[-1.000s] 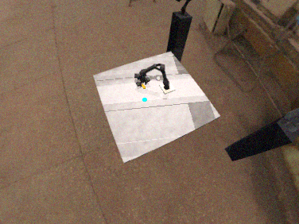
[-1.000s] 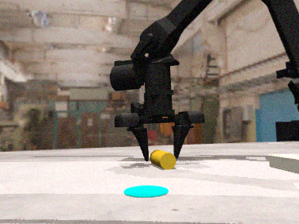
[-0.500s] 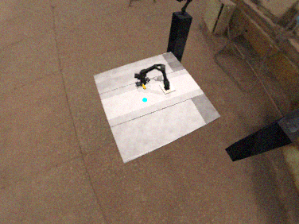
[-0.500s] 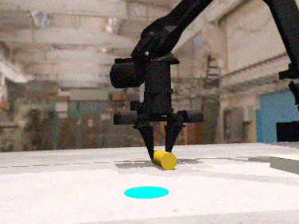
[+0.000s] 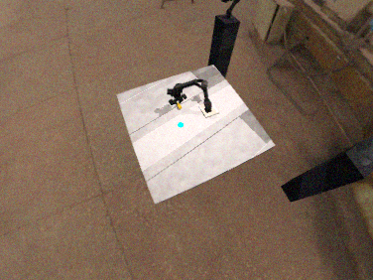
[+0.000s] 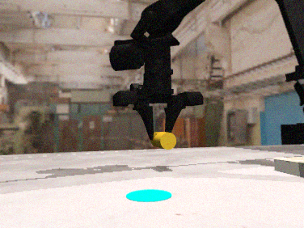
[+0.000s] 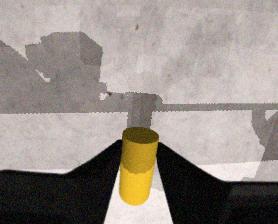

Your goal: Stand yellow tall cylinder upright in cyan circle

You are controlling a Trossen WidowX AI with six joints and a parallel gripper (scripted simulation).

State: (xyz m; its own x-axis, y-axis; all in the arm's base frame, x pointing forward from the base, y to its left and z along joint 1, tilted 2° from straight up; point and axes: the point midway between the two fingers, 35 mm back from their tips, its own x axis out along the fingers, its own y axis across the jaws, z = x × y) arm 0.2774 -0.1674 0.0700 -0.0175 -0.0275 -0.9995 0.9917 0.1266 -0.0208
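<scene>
My gripper tip is 2 cm to the right of the yellow tall cylinder. The rest, counted from my gripper tip: cyan circle 21 cm to the left, 6 cm below, 6 cm ahead.
</scene>
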